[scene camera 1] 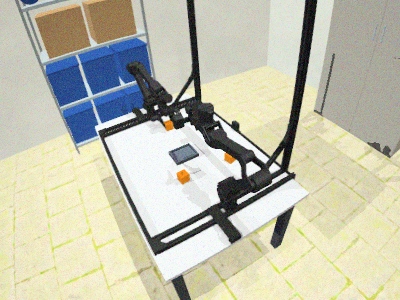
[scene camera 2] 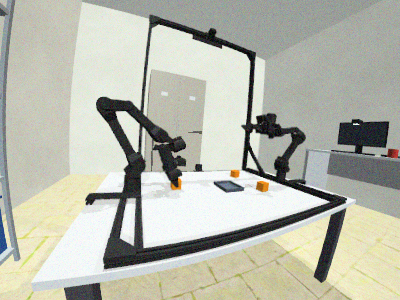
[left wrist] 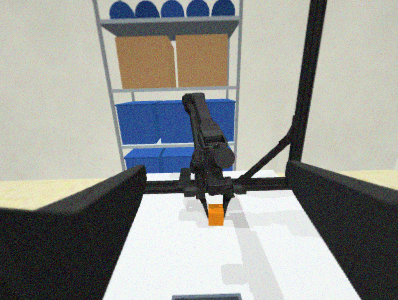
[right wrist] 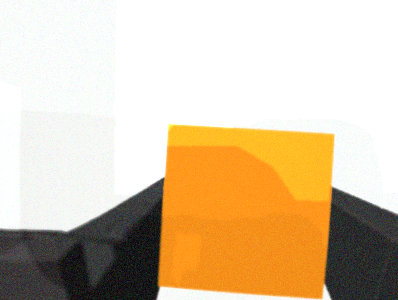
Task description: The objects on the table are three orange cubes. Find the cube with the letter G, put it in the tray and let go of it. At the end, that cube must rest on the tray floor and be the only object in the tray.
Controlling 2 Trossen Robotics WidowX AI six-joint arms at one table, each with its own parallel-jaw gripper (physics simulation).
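Where they show: left gripper, fingertip midpoint: (scene camera 1: 184, 106) (scene camera 2: 246, 125) (left wrist: 215, 169); right gripper, fingertip midpoint: (scene camera 1: 168, 126) (scene camera 2: 176, 185) (left wrist: 215, 217) (right wrist: 235, 187); left arm's base at its link origin: (scene camera 1: 229, 205) (scene camera 2: 280, 179); right arm's base at its link origin: (scene camera 1: 151, 114) (scene camera 2: 132, 188) (left wrist: 201, 183).
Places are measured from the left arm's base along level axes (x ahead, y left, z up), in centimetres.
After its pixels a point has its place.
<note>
The G cube (scene camera 1: 169, 125) @(x 69.1, y -3.7, z 1.7 cm) (scene camera 2: 176, 185) (left wrist: 216, 215) @(x 69.1, y -3.8, z 1.8 cm) (right wrist: 245, 220) @(x 71.5, y -3.9, z 2.6 cm) is orange and is between the fingers of my right gripper (scene camera 2: 174, 179) @(x 71.0, y -3.9, z -0.6 cm) (left wrist: 215, 217) @(x 71.0, y -3.9, z -0.6 cm), which is shut on it at table height; its letter is hidden now. A second orange cube (scene camera 1: 183, 176) @(x 24.8, y 9.5, z 2.6 cm) (scene camera 2: 262, 186) @(x 28.8, y 10.7, z 1.0 cm) stands near the tray, and a third (scene camera 1: 229, 158) @(x 23.7, y -16.7, z 1.4 cm) (scene camera 2: 235, 173) @(x 26.8, y -16.2, z 1.2 cm) stands toward the back; their letters cannot be read. The dark tray (scene camera 1: 184, 154) @(x 42.7, y -0.1, z -1.3 cm) (scene camera 2: 229, 186) @(x 42.6, y 0.5, z -1.3 cm) (left wrist: 206, 296) @(x 48.4, y 0.2, z -0.1 cm) lies empty mid-table. My left gripper (scene camera 2: 246, 127) @(x 34.9, y -0.1, z 32.6 cm) is open and empty, raised above the table.
A black frame (scene camera 1: 125, 202) @(x 27.0, y 38.0, z 0.1 cm) (scene camera 2: 235, 237) @(x 65.9, y 38.0, z -0.4 cm) runs around the white table, with tall posts (scene camera 1: 301, 75) @(x 1.7, y -34.7, z 50.8 cm) (scene camera 2: 251, 110) @(x 2.5, y -33.7, z 50.5 cm) at the back. The left arm (scene camera 1: 222, 140) @(x 3.8, y 0.9, z 34.2 cm) (scene camera 2: 295, 145) @(x -9.1, y 2.0, z 24.0 cm) reaches over the table in scene camera 1. Metal shelves with blue bins (scene camera 1: 65, 80) (left wrist: 137, 122) stand beyond the right arm.
</note>
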